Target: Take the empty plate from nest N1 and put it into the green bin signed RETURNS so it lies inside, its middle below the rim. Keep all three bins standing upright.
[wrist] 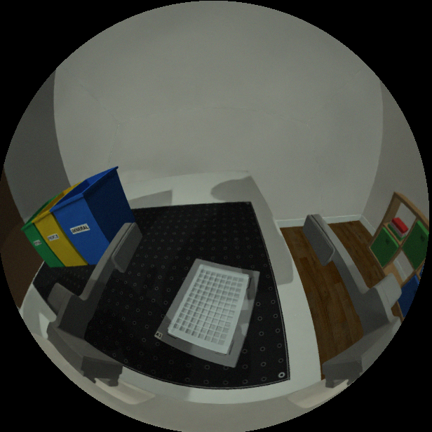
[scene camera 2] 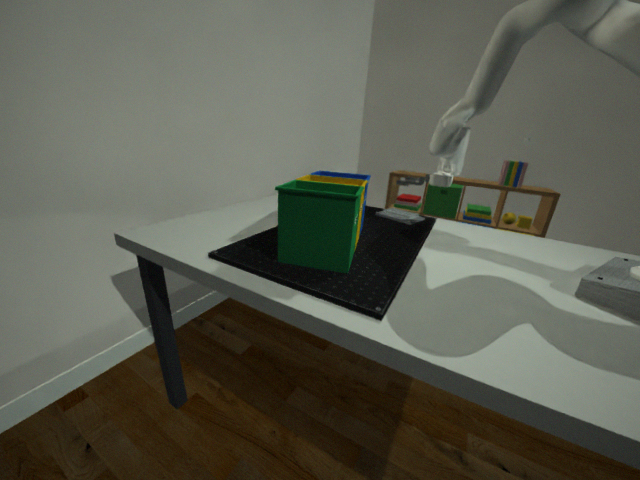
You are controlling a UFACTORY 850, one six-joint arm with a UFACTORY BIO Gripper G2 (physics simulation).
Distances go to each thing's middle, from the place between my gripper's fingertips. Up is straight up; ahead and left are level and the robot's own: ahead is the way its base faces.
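Counted from my hand: gridded plate (wrist: pixel 207 315), 2 cm behind, 2 cm to the left of it, 13 cm below. Grey nest (wrist: pixel 243 321), 2 cm behind my hand, 2 cm to the left of it, 14 cm below. Blue bin (wrist: pixel 91 214), 15 cm ahead of my hand, 30 cm to the left of it, 6 cm below. Yellow bin (wrist: pixel 47 224), 13 cm ahead of my hand, 43 cm to the left of it, 6 cm below.
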